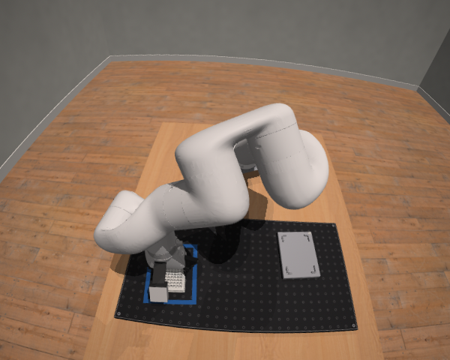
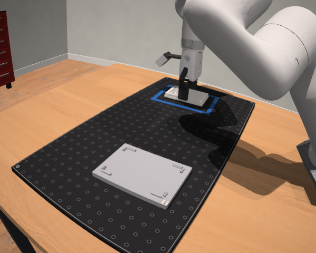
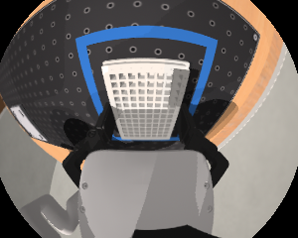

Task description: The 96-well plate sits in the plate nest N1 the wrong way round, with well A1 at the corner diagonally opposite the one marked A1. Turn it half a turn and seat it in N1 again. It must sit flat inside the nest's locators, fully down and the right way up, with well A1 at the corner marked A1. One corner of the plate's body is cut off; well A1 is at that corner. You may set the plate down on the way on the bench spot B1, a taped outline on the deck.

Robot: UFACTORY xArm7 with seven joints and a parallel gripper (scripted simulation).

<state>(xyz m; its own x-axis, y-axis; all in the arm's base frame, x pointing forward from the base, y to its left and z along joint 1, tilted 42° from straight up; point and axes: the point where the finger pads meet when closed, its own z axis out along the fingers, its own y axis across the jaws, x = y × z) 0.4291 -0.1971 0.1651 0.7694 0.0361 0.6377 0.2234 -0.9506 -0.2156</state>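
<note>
My hand is 1 cm above the white 96-well plate. From my hand the other things lie so: grey plate nest N1: 16 cm behind, 37 cm to the left, 2 cm below; A1 label: 24 cm behind, 40 cm to the left, 1 cm below.
</note>
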